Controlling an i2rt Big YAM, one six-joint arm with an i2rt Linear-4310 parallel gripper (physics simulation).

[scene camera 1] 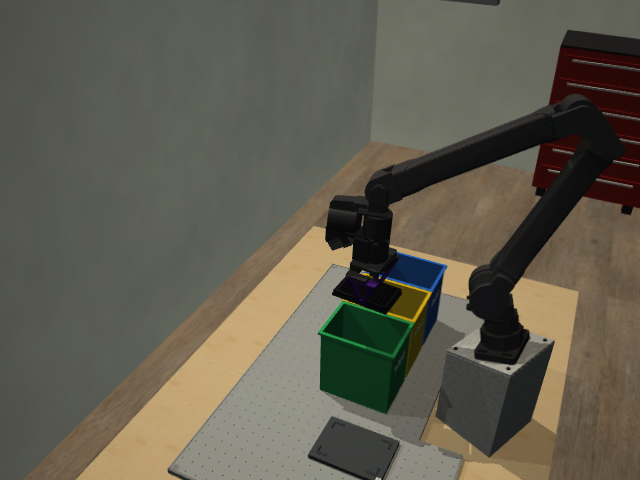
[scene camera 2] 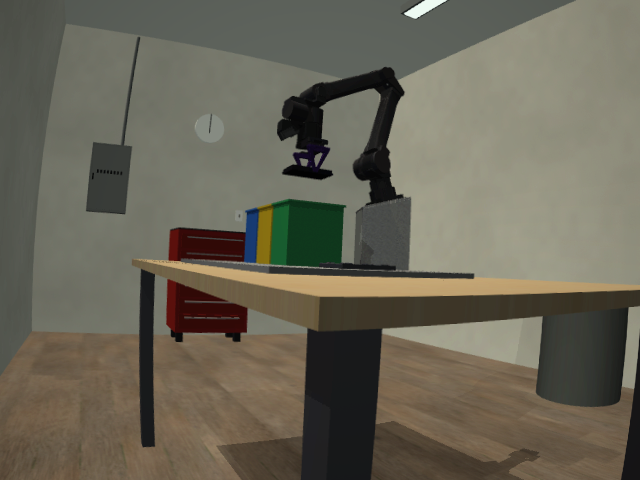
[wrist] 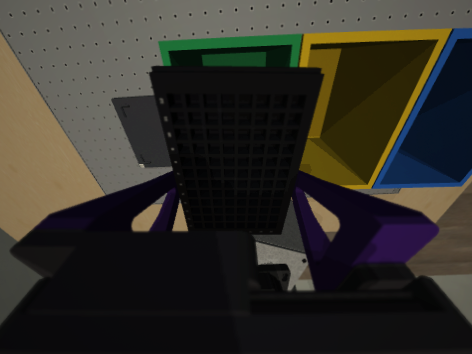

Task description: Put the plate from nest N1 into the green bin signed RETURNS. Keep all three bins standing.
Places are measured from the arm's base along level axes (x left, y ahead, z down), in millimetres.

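Pixels of known places: gripper, fingertip midpoint: [scene camera 1: 369, 294] [scene camera 2: 309, 174] [wrist: 235, 176]; arm's base, link origin: [scene camera 1: 502, 347] [scene camera 2: 385, 203].
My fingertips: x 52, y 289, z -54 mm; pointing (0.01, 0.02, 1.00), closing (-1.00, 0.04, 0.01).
Note:
Ahead of a thing's pixels: the offset from my fingertips to its middle. "spot": to the spot under its first point. Level surfaces: height alone.
A black plate @[dy +7, dx +0, dz -6 mm] [scene camera 1: 388, 298] [scene camera 2: 294, 172] [wrist: 237, 125] with a grid of wells hangs roughly level above the bins. My gripper [scene camera 1: 370, 289] [scene camera 2: 312, 166] [wrist: 235, 176] is shut on it, one purple finger at each long side. The green bin @[dy +0, dx +4, dz +180 mm] [scene camera 1: 356, 372] [scene camera 2: 315, 235] [wrist: 232, 43] stands upright beneath the plate's height; in the wrist view the plate hides most of its opening. In scene view 1 the plate shows beyond its rear rim, overlapping the yellow bin @[dy +10, dx -128, dz +180 mm] [scene camera 1: 416, 305] [scene camera 2: 264, 235] [wrist: 385, 100]. The blue bin @[dy +21, dx -259, dz +180 mm] [scene camera 1: 421, 273] [scene camera 2: 251, 235] [wrist: 440, 115] stands beyond. The signs are too small to read.
A dark flat pad @[spot: dy -75, dx +183, dz +258 mm] [scene camera 1: 354, 446] [scene camera 2: 356, 266] [wrist: 142, 130] with corner marks lies on the perforated board @[dz +269 mm] [scene camera 1: 258, 392] [wrist: 75, 50] near the green bin. The arm's grey pedestal [scene camera 1: 475, 392] [scene camera 2: 385, 235] stands beside the bins. A red drawer cabinet [scene camera 1: 594, 124] [scene camera 2: 206, 310] stands behind the table.

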